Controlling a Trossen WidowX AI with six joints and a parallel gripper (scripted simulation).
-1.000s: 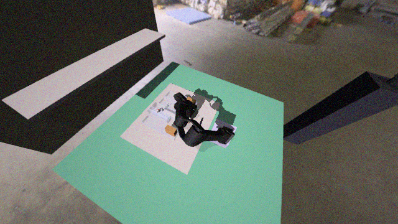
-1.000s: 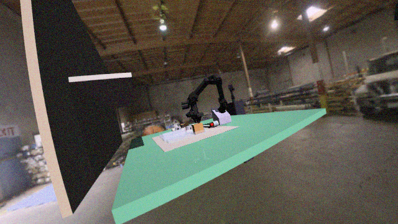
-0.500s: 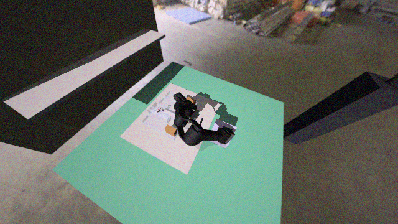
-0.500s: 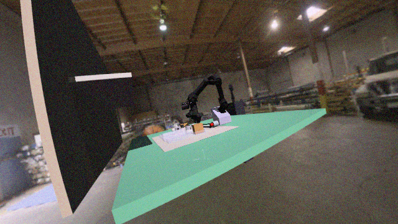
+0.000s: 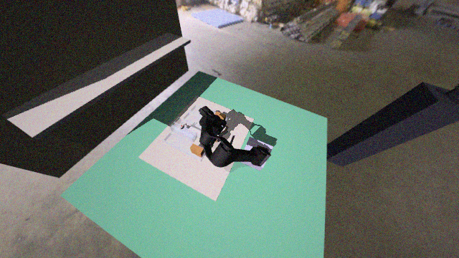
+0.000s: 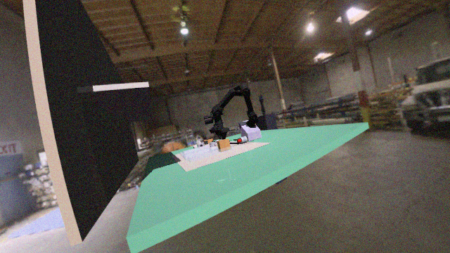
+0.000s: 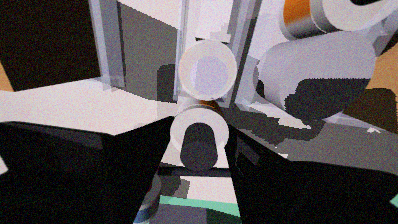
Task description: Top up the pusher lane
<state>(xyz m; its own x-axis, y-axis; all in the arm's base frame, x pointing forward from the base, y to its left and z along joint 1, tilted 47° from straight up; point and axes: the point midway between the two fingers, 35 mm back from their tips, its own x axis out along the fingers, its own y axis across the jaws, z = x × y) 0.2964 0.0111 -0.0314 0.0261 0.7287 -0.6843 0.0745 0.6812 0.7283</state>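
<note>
Right now my gripper tip is 19 cm short of the rack, 1 cm to the right of it and 3 cm above it. Round my gripper tip: grey shelf 55 cm ahead, 3 cm to the right, 32 cm above.
</note>
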